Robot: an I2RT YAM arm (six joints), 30 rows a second.
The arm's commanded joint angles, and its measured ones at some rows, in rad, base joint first. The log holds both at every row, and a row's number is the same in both.
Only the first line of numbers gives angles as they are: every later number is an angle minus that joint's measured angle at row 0.
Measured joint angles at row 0: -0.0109 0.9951 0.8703 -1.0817 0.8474 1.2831
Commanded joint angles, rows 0 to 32: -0.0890 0.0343 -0.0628 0.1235 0.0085 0.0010; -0.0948 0.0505 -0.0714 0.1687 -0.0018 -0.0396; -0.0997 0.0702 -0.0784 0.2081 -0.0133 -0.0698; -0.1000 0.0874 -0.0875 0.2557 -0.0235 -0.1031; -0.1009 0.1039 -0.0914 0.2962 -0.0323 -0.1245; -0.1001 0.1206 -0.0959 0.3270 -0.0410 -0.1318; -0.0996 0.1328 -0.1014 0.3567 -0.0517 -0.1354; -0.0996 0.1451 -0.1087 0.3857 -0.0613 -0.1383; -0.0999 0.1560 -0.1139 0.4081 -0.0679 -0.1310; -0.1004 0.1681 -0.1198 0.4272 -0.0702 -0.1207; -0.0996 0.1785 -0.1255 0.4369 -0.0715 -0.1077; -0.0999 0.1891 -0.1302 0.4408 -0.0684 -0.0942; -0.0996 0.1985 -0.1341 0.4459 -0.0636 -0.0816; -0.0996 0.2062 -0.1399 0.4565 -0.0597 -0.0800; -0.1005 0.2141 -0.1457 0.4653 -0.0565 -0.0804; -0.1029 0.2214 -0.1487 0.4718 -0.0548 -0.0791; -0.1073 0.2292 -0.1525 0.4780 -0.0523 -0.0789; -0.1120 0.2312 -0.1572 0.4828 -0.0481 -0.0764; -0.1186 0.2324 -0.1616 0.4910 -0.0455 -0.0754; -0.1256 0.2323 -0.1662 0.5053 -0.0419 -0.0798; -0.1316 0.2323 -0.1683 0.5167 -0.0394 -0.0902; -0.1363 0.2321 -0.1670 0.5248 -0.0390 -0.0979; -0.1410 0.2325 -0.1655 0.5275 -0.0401 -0.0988; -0.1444 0.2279 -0.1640 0.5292 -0.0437 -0.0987; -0.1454 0.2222 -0.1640 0.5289 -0.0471 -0.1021; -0.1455 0.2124 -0.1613 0.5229 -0.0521 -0.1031; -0.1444 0.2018 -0.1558 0.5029 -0.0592 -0.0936; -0.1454 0.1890 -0.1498 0.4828 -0.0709 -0.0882; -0.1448 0.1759 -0.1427 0.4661 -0.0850 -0.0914; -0.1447 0.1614 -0.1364 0.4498 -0.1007 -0.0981; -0.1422 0.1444 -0.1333 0.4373 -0.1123 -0.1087; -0.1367 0.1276 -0.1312 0.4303 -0.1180 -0.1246; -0.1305 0.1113 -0.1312 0.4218 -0.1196 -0.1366
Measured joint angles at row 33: -0.1419 0.1854 -0.1602 0.4864 -0.1133 -0.1122
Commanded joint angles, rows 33 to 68: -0.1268 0.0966 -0.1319 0.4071 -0.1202 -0.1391; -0.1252 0.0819 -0.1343 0.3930 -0.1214 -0.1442; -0.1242 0.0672 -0.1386 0.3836 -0.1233 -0.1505; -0.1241 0.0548 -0.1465 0.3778 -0.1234 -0.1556; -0.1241 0.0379 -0.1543 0.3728 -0.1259 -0.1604; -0.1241 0.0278 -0.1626 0.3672 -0.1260 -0.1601; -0.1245 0.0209 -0.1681 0.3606 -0.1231 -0.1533; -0.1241 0.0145 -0.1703 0.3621 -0.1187 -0.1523; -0.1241 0.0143 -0.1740 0.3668 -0.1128 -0.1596; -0.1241 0.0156 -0.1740 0.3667 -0.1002 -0.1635; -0.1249 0.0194 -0.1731 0.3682 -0.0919 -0.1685; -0.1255 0.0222 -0.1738 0.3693 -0.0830 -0.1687; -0.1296 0.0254 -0.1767 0.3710 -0.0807 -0.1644; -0.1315 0.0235 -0.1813 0.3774 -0.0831 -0.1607; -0.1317 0.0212 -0.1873 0.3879 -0.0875 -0.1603; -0.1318 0.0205 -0.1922 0.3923 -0.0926 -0.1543; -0.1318 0.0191 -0.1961 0.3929 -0.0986 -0.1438; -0.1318 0.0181 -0.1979 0.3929 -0.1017 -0.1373; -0.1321 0.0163 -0.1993 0.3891 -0.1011 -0.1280; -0.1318 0.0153 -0.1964 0.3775 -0.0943 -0.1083; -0.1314 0.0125 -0.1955 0.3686 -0.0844 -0.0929; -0.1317 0.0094 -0.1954 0.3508 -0.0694 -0.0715; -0.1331 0.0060 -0.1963 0.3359 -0.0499 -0.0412; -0.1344 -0.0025 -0.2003 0.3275 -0.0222 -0.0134; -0.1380 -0.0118 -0.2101 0.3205 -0.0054 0.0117; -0.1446 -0.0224 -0.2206 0.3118 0.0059 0.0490; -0.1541 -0.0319 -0.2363 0.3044 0.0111 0.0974; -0.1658 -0.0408 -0.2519 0.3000 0.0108 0.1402; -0.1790 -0.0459 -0.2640 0.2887 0.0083 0.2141; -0.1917 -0.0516 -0.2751 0.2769 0.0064 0.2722; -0.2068 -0.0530 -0.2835 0.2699 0.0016 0.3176; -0.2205 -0.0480 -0.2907 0.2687 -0.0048 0.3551; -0.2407 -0.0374 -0.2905 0.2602 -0.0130 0.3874; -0.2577 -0.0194 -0.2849 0.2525 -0.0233 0.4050; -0.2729 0.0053 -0.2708 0.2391 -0.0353 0.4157; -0.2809 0.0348 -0.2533 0.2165 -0.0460 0.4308
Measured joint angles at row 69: -0.2411 -0.0229 -0.2796 0.2953 -0.0595 0.2655
